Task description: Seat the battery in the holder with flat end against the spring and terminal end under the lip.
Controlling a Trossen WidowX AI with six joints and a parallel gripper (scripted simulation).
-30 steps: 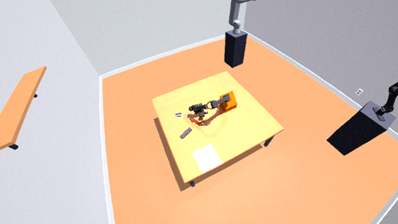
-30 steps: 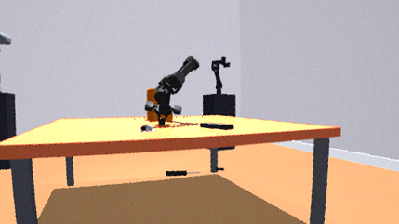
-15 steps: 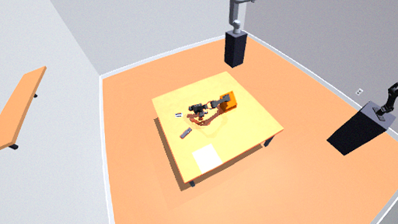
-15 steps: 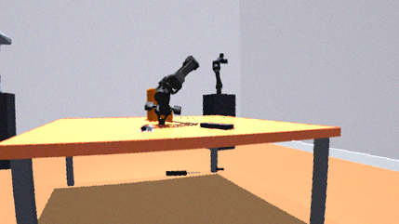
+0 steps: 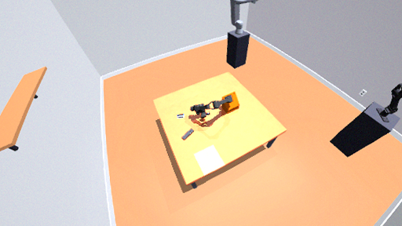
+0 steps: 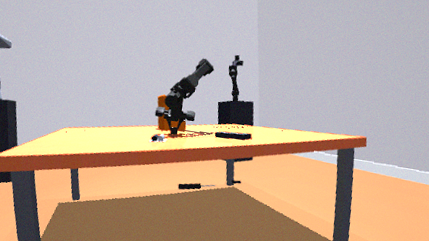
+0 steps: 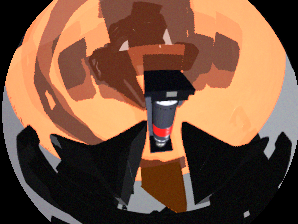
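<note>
My gripper tip is now 10 mm short of the battery.
</note>
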